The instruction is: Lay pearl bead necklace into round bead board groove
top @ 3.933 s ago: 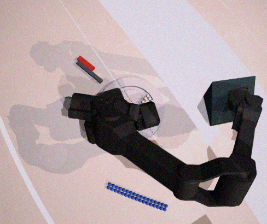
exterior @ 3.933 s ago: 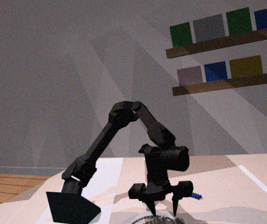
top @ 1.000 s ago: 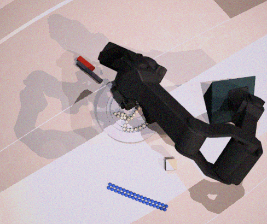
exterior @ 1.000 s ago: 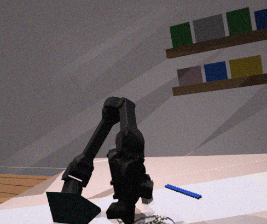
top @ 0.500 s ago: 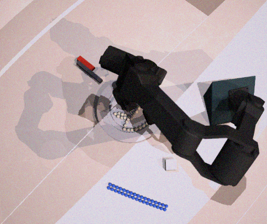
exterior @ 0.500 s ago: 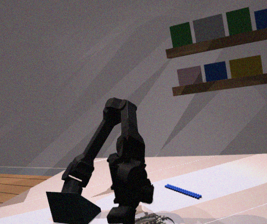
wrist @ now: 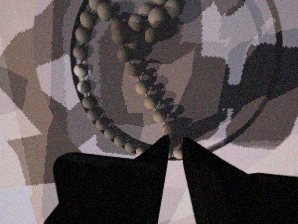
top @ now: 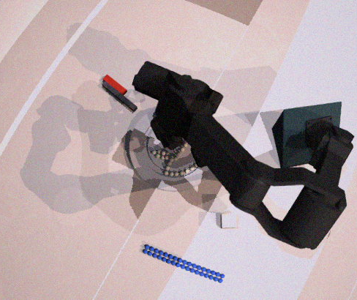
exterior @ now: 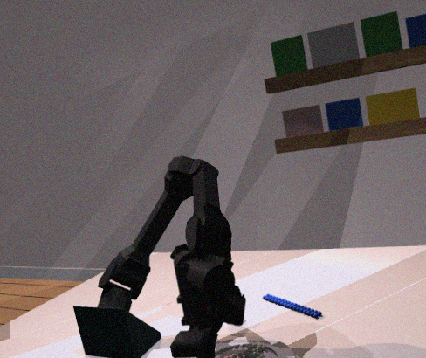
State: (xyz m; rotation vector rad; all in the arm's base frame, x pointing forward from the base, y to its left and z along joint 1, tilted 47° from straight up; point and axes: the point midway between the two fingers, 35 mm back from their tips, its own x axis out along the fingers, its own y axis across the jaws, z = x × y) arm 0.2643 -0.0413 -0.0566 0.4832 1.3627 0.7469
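Right now the round bead board is 50 mm ahead of my gripper tip, 20 mm to the left of it and 10 mm below it. Also, from my gripper tip: small beige cube (210 mm to the left, 30 mm behind); grey block (160 mm ahead, 150 mm to the right, 10 mm below).
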